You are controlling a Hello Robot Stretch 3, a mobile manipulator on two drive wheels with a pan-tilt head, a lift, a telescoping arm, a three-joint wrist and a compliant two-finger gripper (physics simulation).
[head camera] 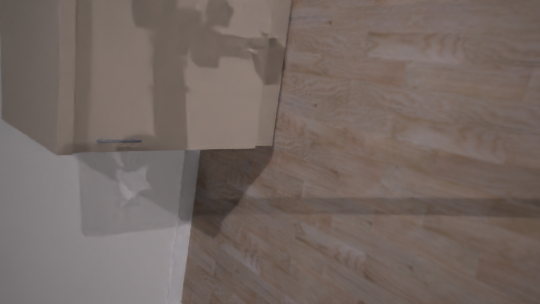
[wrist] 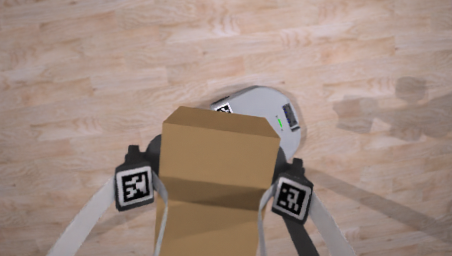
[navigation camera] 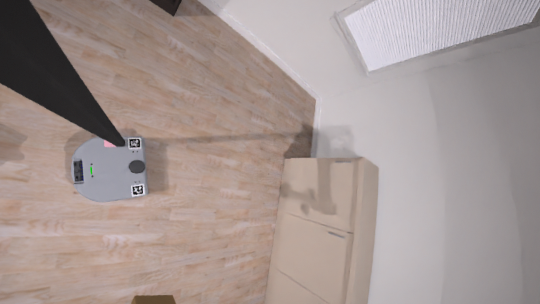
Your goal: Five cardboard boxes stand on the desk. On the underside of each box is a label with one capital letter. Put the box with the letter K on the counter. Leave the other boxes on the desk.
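Pixels of known places: gripper, fingertip midpoint: (wrist: 216, 156); robot's base at its link origin: (navigation camera: 136, 165).
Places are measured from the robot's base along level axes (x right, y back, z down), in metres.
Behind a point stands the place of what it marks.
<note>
My gripper (wrist: 216, 156) @[x 0.221, y 0.022, z -0.944 m] is shut on a brown cardboard box (wrist: 220, 157) @[x 0.237, y 0.033, z -0.999 m] (navigation camera: 154, 300) @[x 0.173, y -0.005, z -0.959 m], with one fingertip against each side. The box is held high above the floor. Its underside does not show, so no letter can be read. In the navigation camera view the end of the box shows at the bottom edge. A beige cabinet unit (head camera: 225, 110) @[x 0.190, y -1.316, z -0.330 m] (navigation camera: 315, 250) @[x 0.849, y -1.138, z -0.563 m] with door fronts and thin handles stands against the wall; I cannot tell for sure whether it is the counter. The desk and the other boxes do not show.
My grey round-fronted base (navigation camera: 110, 172) @[x 0.018, y 0.115, z -0.160 m] (wrist: 265, 102) @[x 0.101, y 0.167, z -0.160 m] stands on the wood floor (head camera: 400, 125) @[x 0.089, y -0.772, z 0.000 m], with the dark mast (navigation camera: 45, 70) @[x -0.120, y 0.048, z -1.072 m] above it. A white wall (navigation camera: 450, 175) @[x 0.246, y -1.965, z -1.483 m] (head camera: 40, 225) @[x -0.248, y -2.110, z -0.752 m] runs behind the cabinet. A dark piece of furniture (navigation camera: 170, 4) @[x -1.132, y -0.187, z -0.090 m] shows at the top edge.
</note>
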